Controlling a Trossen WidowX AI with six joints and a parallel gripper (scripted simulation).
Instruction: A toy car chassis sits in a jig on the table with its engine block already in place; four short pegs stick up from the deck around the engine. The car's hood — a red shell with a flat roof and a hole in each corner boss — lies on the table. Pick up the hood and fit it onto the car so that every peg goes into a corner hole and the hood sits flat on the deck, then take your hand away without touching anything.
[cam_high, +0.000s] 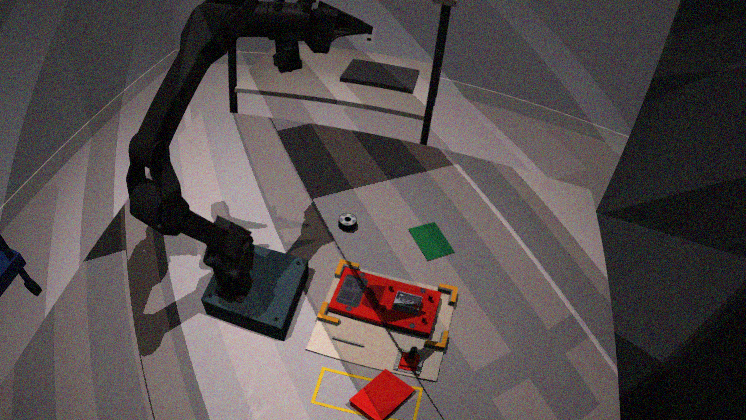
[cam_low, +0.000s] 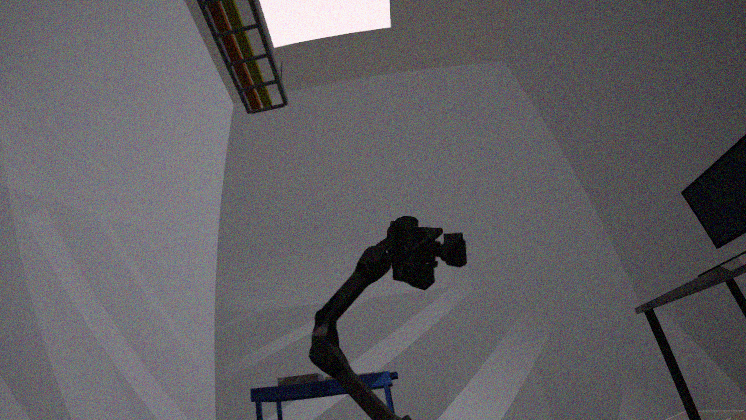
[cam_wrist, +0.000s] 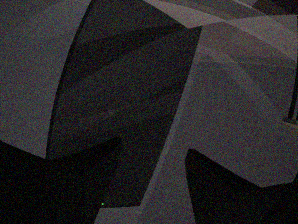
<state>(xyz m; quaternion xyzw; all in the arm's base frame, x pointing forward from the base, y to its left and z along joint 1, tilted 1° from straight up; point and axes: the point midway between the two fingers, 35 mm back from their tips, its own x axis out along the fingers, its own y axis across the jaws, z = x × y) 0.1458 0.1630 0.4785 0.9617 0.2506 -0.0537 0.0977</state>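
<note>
The red hood is 15 cm ahead of my gripper tip, 30 cm to the right of it and 51 cm below it. Also, from my gripper tip: green patch: 16 cm ahead, 12 cm to the left, 52 cm below.
</note>
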